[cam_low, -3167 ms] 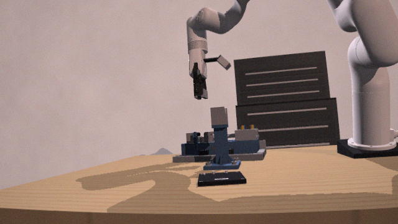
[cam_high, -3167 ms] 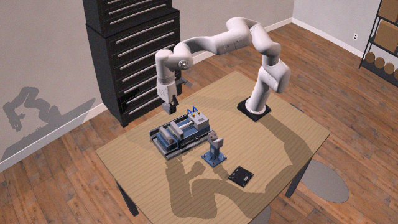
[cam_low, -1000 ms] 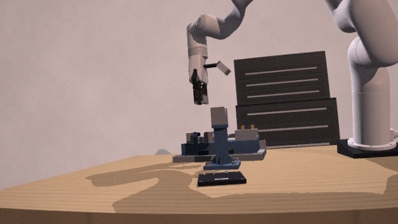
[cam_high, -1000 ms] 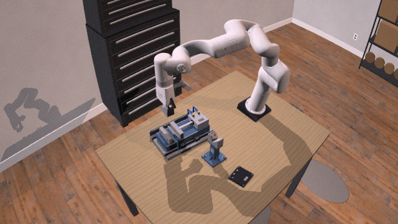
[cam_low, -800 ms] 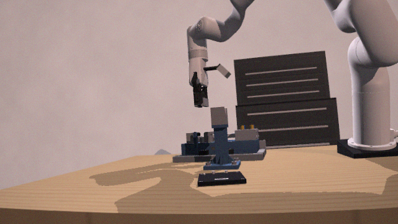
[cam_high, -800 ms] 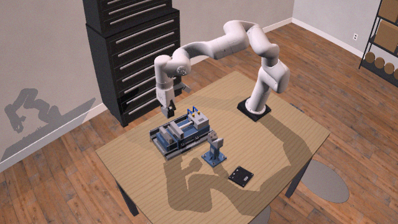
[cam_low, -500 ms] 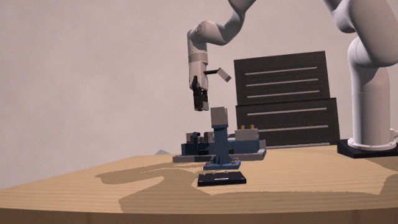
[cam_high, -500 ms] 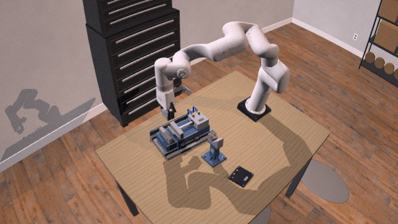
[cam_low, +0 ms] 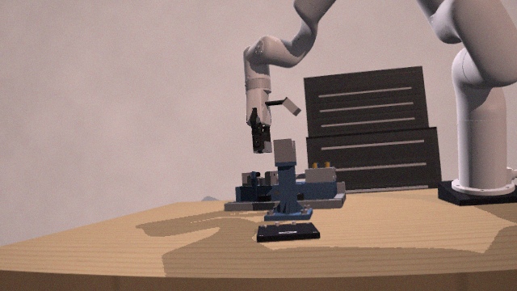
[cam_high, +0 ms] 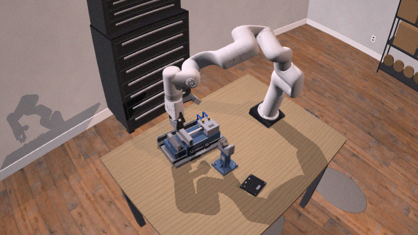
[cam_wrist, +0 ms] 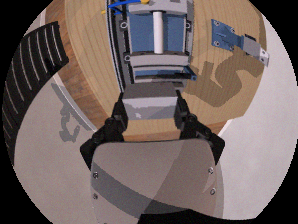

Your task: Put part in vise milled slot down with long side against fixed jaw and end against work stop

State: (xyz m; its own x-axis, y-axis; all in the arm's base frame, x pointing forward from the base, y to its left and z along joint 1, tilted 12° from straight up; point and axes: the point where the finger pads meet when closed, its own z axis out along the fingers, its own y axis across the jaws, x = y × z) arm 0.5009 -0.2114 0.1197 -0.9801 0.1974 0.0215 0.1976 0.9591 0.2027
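Now: hand 100 mm above the white cylinder rod, 80 mm past it and 40 mm to the right of it. From my hand the other things lie so: part 20 mm below; then air cylinder 160 mm behind, 100 mm below, 50 mm to the left.
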